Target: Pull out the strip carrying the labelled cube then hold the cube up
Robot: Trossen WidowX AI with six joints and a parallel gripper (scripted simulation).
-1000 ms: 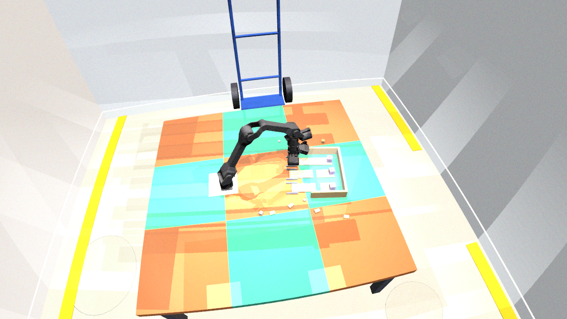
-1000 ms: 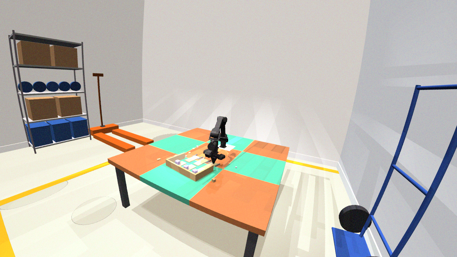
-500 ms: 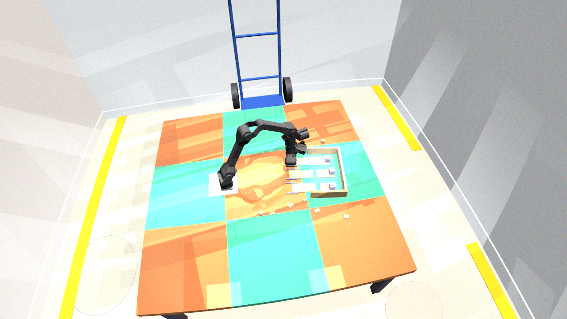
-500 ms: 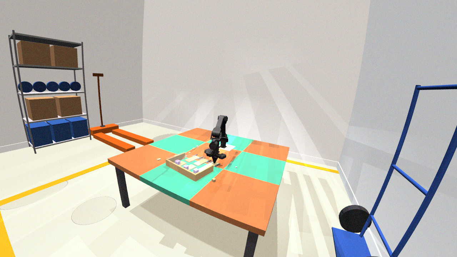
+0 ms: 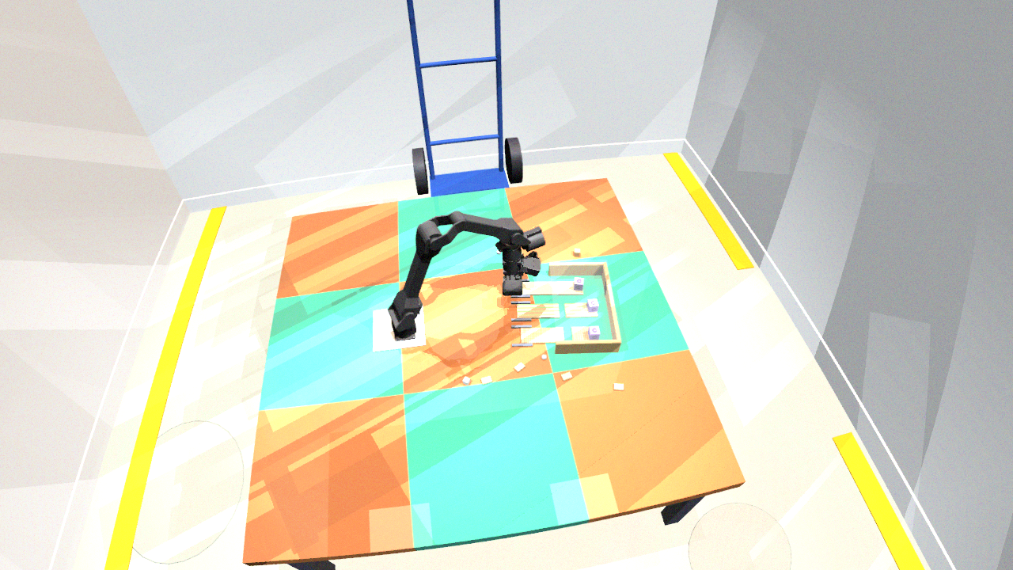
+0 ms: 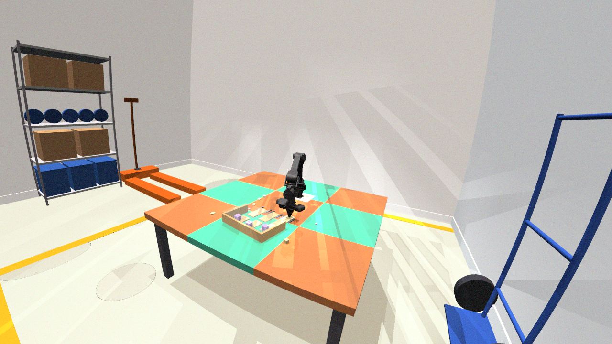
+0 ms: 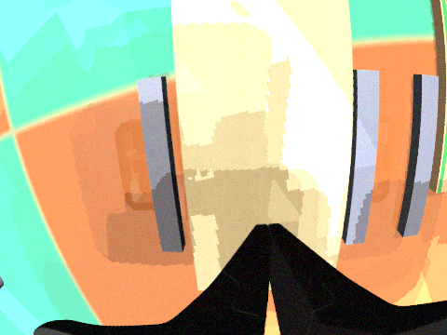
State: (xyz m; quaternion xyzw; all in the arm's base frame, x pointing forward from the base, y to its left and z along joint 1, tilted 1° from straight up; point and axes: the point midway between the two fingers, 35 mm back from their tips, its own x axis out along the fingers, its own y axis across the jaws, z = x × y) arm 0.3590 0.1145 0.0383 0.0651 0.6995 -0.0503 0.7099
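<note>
Now: the one-piece strip 100 mm ahead of my gripper tip and 20 mm to the right of it.
</note>
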